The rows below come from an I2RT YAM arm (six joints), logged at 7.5 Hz.
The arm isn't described. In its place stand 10 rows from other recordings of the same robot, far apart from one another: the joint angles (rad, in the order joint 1, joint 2, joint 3, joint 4, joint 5, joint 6), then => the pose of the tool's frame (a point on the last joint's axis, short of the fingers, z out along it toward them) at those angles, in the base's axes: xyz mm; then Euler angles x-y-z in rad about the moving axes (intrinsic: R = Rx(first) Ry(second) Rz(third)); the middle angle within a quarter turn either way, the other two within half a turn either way.
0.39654 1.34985 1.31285 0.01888 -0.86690 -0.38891 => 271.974 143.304 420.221 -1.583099 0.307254 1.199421
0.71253 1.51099 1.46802 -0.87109 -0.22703 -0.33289 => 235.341 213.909 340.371 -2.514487 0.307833 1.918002
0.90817 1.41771 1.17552 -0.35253 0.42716 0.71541 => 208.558 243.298 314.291 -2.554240 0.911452 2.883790
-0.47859 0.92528 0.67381 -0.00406 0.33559 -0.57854 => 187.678 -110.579 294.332 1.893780 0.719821 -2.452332
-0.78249 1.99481 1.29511 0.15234 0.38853 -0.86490 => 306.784 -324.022 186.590 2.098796 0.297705 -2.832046
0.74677 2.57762 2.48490 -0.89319 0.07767 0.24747 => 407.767 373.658 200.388 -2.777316 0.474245 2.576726
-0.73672 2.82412 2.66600 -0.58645 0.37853 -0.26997 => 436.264 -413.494 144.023 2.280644 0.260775 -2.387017
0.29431 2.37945 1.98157 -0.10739 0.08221 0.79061 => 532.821 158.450 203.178 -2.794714 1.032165 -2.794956
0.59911 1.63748 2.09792 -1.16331 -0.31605 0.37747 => 251.994 185.468 469.823 -2.316190 0.437445 2.578486
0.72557 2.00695 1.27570 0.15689 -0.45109 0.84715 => 321.106 305.558 176.226 -2.104481 0.279604 2.854562
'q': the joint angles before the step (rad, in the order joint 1, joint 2, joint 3, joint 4, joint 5, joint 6). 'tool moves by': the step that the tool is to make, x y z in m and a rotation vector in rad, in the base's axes. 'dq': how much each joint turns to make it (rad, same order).
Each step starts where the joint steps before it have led.
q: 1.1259 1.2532 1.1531 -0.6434 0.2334 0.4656
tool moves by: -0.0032 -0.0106 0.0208 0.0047 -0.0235 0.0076
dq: -0.0062 -0.0330 0.0559 -0.0688 0.0026 -0.0241
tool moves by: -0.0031 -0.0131 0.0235 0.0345 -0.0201 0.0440
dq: -0.0186 -0.0405 0.0565 -0.0480 -0.0462 -0.0433
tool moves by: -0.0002 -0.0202 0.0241 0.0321 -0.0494 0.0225
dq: -0.0456 -0.0509 0.0524 -0.0407 -0.0375 -0.0644
